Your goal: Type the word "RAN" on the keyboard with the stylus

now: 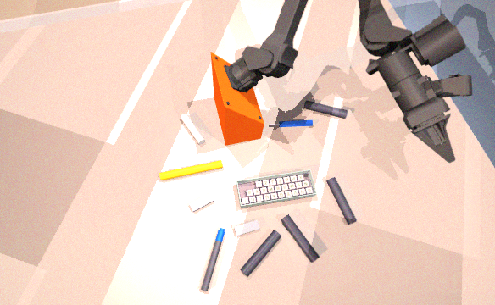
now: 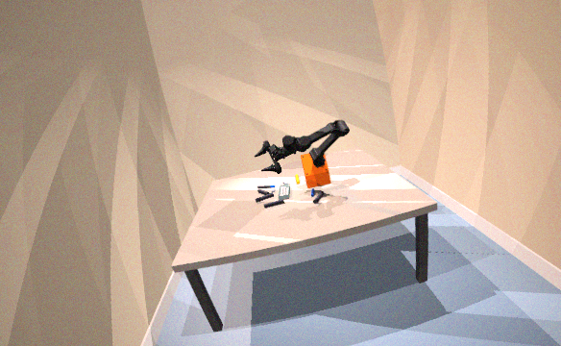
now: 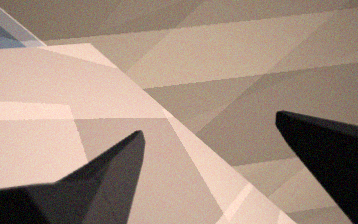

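The blue stylus lies 28 cm below my gripper tip, 28 cm behind it and 14 cm to the right of it. From my gripper tip the other things lie so: grey stylus tip (29 cm behind, 28 cm below, 17 cm to the right); then blue-capped pen (42 cm to the right, 28 cm below, 4 cm behind); then yellow pencil (41 cm to the right, 28 cm below, 24 cm behind).
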